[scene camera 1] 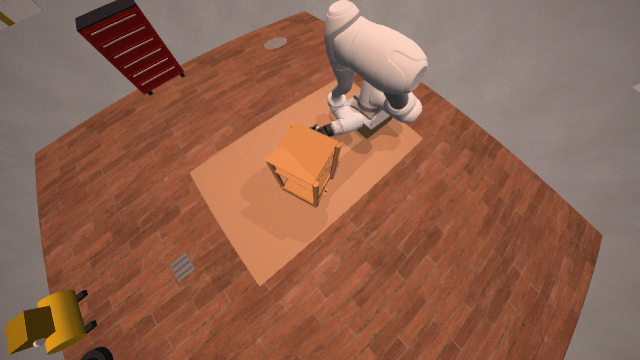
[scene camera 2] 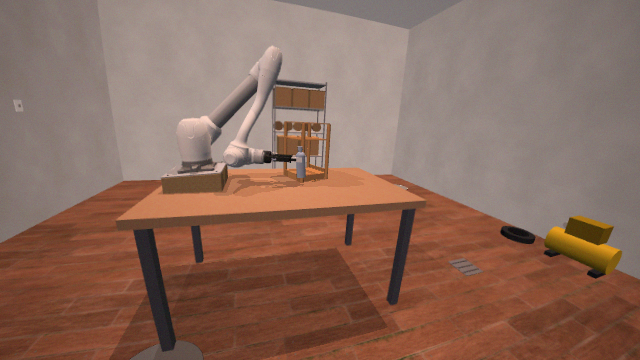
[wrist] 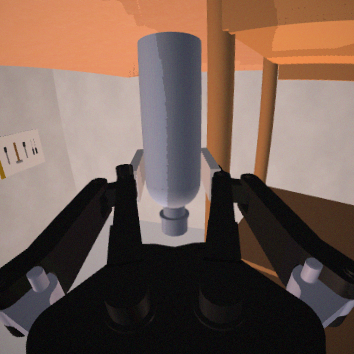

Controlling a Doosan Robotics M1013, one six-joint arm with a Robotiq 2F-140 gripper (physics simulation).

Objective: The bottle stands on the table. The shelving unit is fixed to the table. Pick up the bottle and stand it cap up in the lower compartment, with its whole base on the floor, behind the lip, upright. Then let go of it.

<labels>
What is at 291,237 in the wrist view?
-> My gripper.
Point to an orange shelving unit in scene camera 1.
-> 302,157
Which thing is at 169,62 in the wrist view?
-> A grey-blue bottle.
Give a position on an orange shelving unit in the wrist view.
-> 300,46
</labels>
